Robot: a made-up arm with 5 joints.
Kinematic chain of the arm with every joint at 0, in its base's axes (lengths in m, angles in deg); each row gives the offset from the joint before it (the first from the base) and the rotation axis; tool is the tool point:
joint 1: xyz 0 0 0.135 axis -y
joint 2: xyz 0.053 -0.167 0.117 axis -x
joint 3: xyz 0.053 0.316 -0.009 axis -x
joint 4: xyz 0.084 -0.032 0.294 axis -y
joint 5: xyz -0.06 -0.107 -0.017 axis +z
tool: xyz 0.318 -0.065 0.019
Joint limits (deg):
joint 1: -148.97..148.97
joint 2: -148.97..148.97
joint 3: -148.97..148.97
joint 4: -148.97..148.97
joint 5: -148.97..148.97
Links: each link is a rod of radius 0.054 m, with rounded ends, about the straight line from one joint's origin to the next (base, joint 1, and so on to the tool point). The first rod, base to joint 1, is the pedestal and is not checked.
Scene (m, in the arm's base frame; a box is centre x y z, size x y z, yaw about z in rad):
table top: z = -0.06
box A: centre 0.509 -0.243 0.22 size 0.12 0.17 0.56 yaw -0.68
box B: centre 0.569 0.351 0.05 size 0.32 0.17 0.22 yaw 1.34
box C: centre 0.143 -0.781 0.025 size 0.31 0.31 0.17 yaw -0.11
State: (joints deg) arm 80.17 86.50 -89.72 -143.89 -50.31
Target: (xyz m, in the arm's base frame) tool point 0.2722 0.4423 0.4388
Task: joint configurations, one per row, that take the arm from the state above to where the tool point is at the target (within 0.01 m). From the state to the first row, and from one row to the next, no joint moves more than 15 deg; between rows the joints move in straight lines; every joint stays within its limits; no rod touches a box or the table.
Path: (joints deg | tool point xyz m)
1: 90.01 73.23 -88.52 -144.91 -52.15 | 0.0660 -0.5636 0.2576
2: 99.85 59.96 -87.31 -145.92 -53.99 | 0.1138 -0.5176 0.2862
3: 109.69 46.68 -86.11 -146.94 -55.83 | 0.1415 -0.4587 0.3309
4: 119.53 33.41 -84.90 -147.95 -57.68 | 0.1437 -0.3895 0.3823
5: 129.37 20.14 -83.70 -148.97 -59.52 | 0.1198 -0.3128 0.4302
6: 124.03 14.68 -96.75 -148.97 -63.06 | 0.2213 -0.2021 0.4879
7: 118.69 9.21 -109.81 -148.97 -66.61 | 0.3009 -0.0565 0.5110
8: 113.36 3.75 -122.86 -148.97 -70.16 | 0.3423 0.1103 0.5032
9: 108.02 -1.72 -135.92 -148.97 -73.70 | 0.3341 0.2824 0.4744
10: 102.68 -7.18 -148.97 -148.97 -77.25 | 0.2722 0.4423 0.4388

